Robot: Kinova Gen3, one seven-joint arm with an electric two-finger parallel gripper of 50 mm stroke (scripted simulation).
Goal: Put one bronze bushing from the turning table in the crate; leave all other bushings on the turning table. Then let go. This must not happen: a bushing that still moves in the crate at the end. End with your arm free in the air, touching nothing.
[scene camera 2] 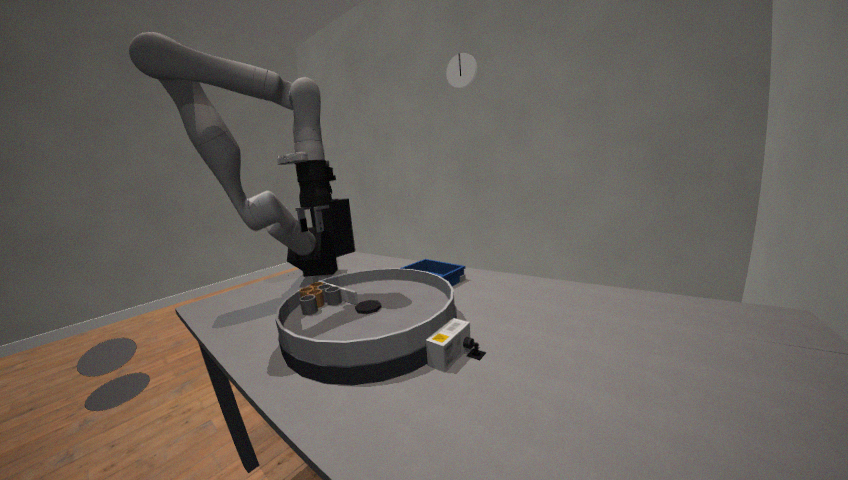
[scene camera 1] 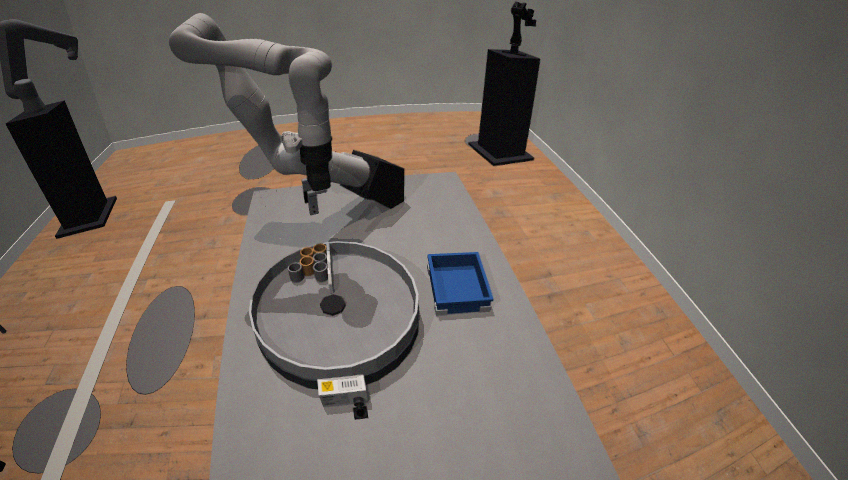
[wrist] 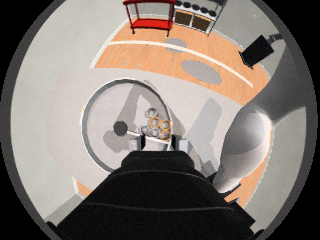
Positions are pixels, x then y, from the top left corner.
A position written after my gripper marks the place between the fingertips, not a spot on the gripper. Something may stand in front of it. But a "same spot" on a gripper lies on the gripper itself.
my gripper: scene camera 2; scene camera 1; wrist 158, 140
same spot on round grey turning table: [wrist: 122, 107] = [scene camera 1: 299, 313]
same spot on my gripper: [scene camera 2: 319, 225] = [scene camera 1: 312, 209]
